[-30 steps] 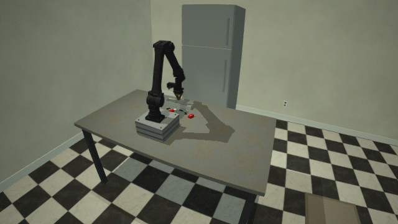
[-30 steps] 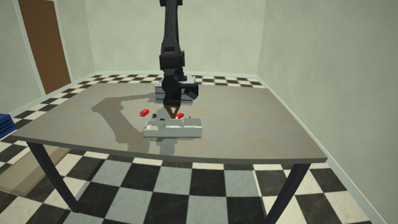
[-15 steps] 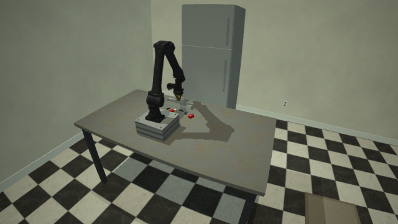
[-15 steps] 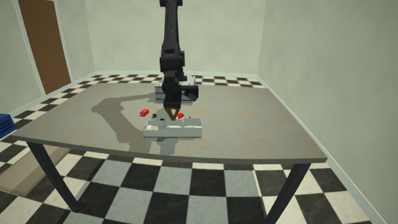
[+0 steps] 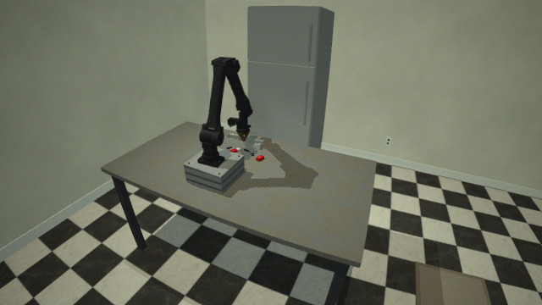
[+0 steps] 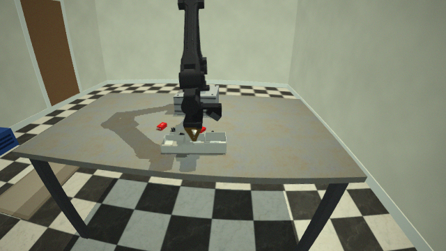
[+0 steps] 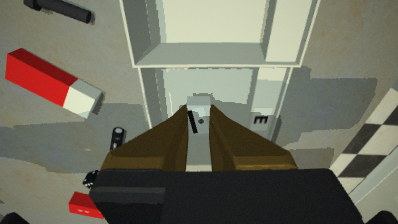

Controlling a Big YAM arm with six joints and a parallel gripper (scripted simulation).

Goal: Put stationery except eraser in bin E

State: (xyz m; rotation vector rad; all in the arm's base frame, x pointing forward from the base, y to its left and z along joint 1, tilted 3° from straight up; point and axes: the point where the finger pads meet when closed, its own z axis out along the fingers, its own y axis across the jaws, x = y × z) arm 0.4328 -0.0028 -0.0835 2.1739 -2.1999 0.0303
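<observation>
Now: hand 1 cm short of the joined bins and 1 cm above it. Round my hand: black AAA battery 8 cm behind, 6 cm to the right, 3 cm below; red item 11 cm behind, 3 cm below, 1 cm to the left; grey pencil sharpener right at my hand.
</observation>
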